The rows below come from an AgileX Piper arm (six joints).
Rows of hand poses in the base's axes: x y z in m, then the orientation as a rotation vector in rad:
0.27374, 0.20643, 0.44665, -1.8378, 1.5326, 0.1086
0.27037, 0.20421, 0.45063, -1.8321, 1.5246, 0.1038
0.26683, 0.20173, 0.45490, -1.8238, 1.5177, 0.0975
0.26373, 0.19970, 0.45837, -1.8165, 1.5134, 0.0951
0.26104, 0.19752, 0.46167, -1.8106, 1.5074, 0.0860
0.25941, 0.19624, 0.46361, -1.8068, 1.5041, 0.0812
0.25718, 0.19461, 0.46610, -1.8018, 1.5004, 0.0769
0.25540, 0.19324, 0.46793, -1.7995, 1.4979, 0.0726
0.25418, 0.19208, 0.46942, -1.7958, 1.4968, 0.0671
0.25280, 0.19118, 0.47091, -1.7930, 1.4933, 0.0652
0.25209, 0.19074, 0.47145, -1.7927, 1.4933, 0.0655
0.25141, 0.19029, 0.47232, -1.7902, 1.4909, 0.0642
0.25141, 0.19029, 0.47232, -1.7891, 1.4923, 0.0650
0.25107, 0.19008, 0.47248, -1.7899, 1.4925, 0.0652
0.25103, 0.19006, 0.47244, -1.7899, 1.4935, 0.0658
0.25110, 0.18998, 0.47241, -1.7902, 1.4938, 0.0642
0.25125, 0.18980, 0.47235, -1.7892, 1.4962, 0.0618
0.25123, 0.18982, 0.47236, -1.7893, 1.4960, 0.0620
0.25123, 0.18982, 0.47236, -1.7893, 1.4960, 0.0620
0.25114, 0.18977, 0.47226, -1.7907, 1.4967, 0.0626
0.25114, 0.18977, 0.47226, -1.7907, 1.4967, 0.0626
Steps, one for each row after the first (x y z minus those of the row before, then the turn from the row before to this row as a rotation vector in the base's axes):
-0.00337, -0.00222, 0.00398, 0.0050, -0.0092, 0.0001
-0.00354, -0.00248, 0.00427, 0.0057, -0.0103, -0.0022
-0.00310, -0.00203, 0.00347, 0.0057, -0.0062, -0.0019
-0.00269, -0.00218, 0.00330, 0.0024, -0.0106, -0.0023
-0.00163, -0.00128, 0.00194, 0.0018, -0.0059, -0.0015
-0.00223, -0.00163, 0.00249, 0.0030, -0.0062, -0.0017
-0.00178, -0.00137, 0.00183, 0.0006, -0.0047, -0.0011
-0.00122, -0.00116, 0.00149, 0.0006, -0.0050, -0.0029
-0.00138, -0.00090, 0.00149, 0.0024, -0.0040, 0.0000
-0.00071, -0.00044, 0.00054, 0.0003, 0.0001, -0.0001
-0.00068, -0.00045, 0.00087, 0.0021, -0.0030, -0.0003
0.00000, 0.00000, 0.00000, 0.0006, 0.0009, -0.0010
-0.00034, -0.00021, 0.00016, -0.0006, 0.0005, 0.0003
-0.00004, -0.00002, -0.00004, -0.0001, 0.0009, -0.0004
0.00007, -0.00008, -0.00003, -0.0010, -0.0006, -0.0005
0.00015, -0.00018, -0.00006, -0.0012, -0.0003, -0.0025
-0.00002, 0.00002, 0.00001, 0.0001, 0.0000, 0.0002
0.00000, 0.00000, 0.00000, 0.0000, 0.0000, 0.0000
-0.00009, -0.00005, -0.00010, -0.0010, 0.0012, 0.0005
0.00000, 0.00000, 0.00000, 0.0000, 0.0000, 0.0000

